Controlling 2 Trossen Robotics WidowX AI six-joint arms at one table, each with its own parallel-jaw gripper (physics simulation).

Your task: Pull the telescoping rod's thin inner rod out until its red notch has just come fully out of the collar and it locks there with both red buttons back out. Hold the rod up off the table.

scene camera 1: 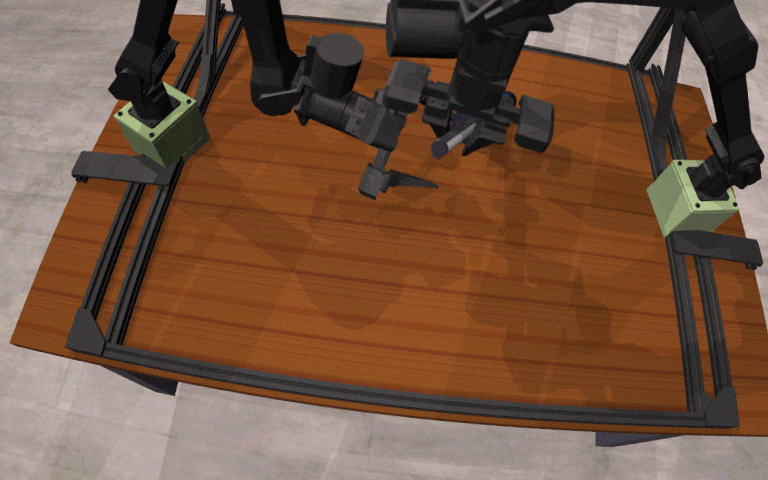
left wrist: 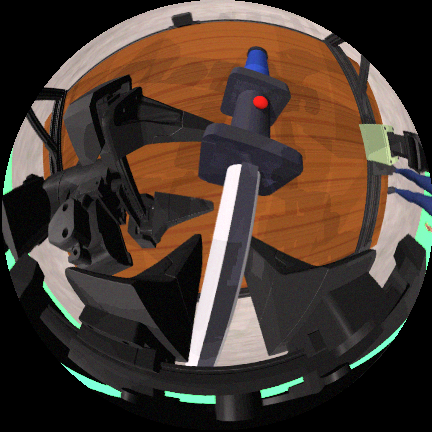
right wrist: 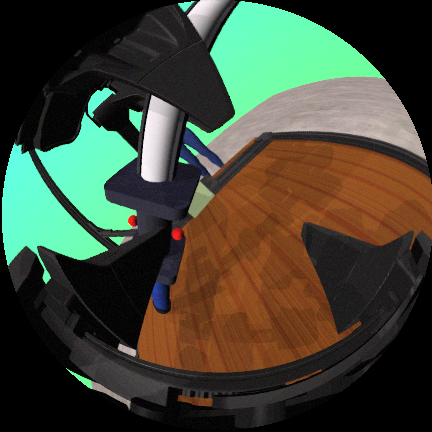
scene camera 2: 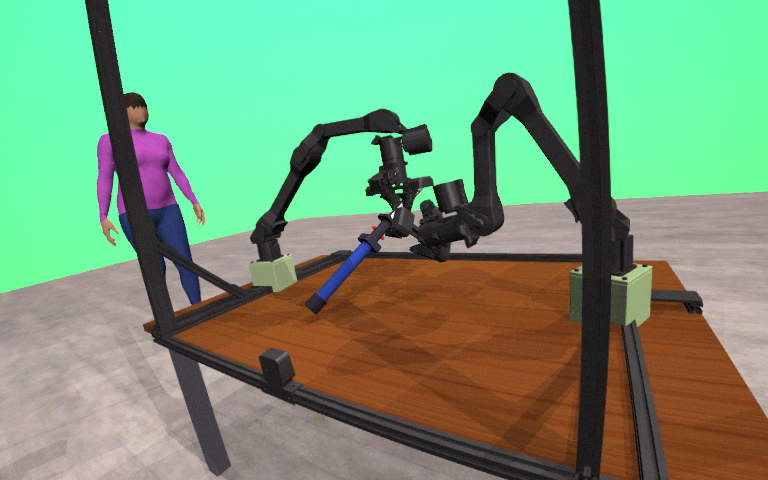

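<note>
The rod hangs tilted above the table: blue outer tube (scene camera 2: 342, 271) (left wrist: 256, 61) (right wrist: 160, 297) at its lower part, dark flanged collar (scene camera 2: 380, 230) (left wrist: 250, 150) (right wrist: 150, 192), and white-and-dark inner rod (scene camera 1: 461, 134) (left wrist: 225, 225) (right wrist: 159, 140). A red button (left wrist: 260, 102) stands out; both show in the right wrist view, one button (right wrist: 132, 220) on each side. No red notch shows. My left gripper (scene camera 1: 459, 139) (left wrist: 219, 239) is shut on the inner rod, which slants between its fingers. My right gripper (left wrist: 219, 177) (right wrist: 236, 232) is open and empty beside the collar; one finger overlaps the collar in its wrist view.
The two grippers are close together over the wooden table (scene camera 1: 396, 350) (scene camera 2: 481, 362). Dark frame rails (scene camera 1: 396, 387) border it. A dark upright post (scene camera 2: 591, 169) stands at the right in scene camera 2. A small dark box (scene camera 2: 276, 366) sits on the near rail. A person (scene camera 2: 150, 164) stands beyond.
</note>
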